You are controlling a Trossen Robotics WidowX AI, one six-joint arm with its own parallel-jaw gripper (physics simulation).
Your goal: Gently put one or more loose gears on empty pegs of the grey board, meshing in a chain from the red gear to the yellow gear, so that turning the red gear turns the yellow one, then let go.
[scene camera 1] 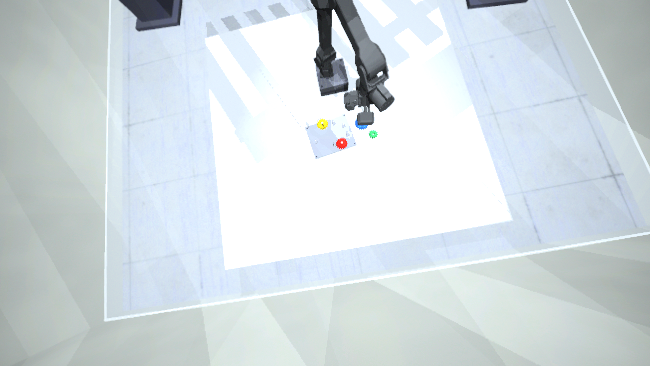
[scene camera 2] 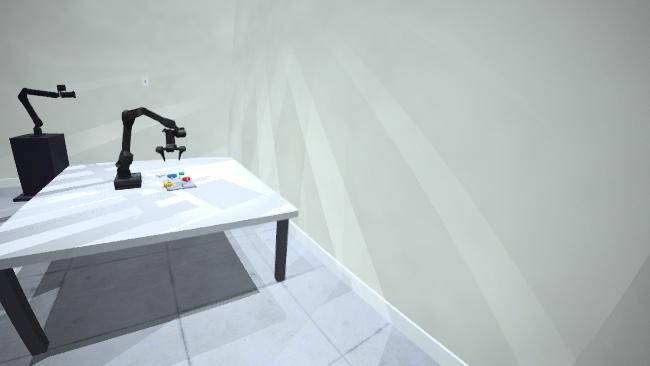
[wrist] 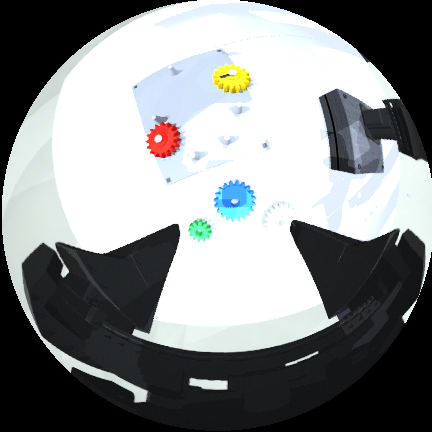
Note:
My gripper is open, holding nothing. Also in view: a blue gear. A white gear rests on the table. Further things: a grey board, a red gear and a yellow gear.

